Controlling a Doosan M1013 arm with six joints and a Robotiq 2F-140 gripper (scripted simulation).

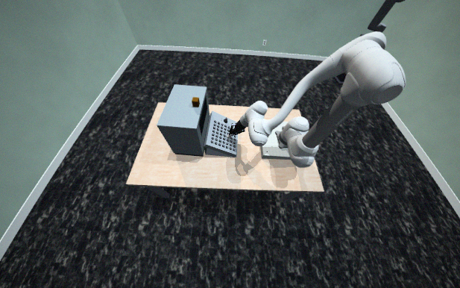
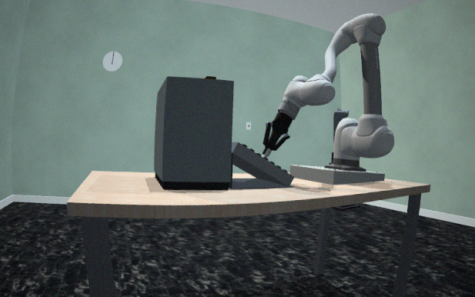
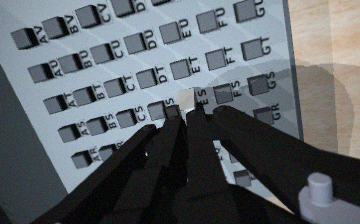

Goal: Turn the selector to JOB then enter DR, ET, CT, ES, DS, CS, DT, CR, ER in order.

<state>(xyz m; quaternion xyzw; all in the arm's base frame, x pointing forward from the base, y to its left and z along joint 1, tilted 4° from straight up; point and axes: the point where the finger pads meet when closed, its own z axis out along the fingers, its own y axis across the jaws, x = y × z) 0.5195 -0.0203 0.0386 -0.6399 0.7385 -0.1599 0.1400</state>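
The key is 5 cm ahead of my hand, 3 cm to the left of it and 1 cm below it. Round my hand: selector knob (2 cm ahead, 17 cm to the right); then sloped keypad (6 cm ahead, 6 cm to the right, 5 cm below).
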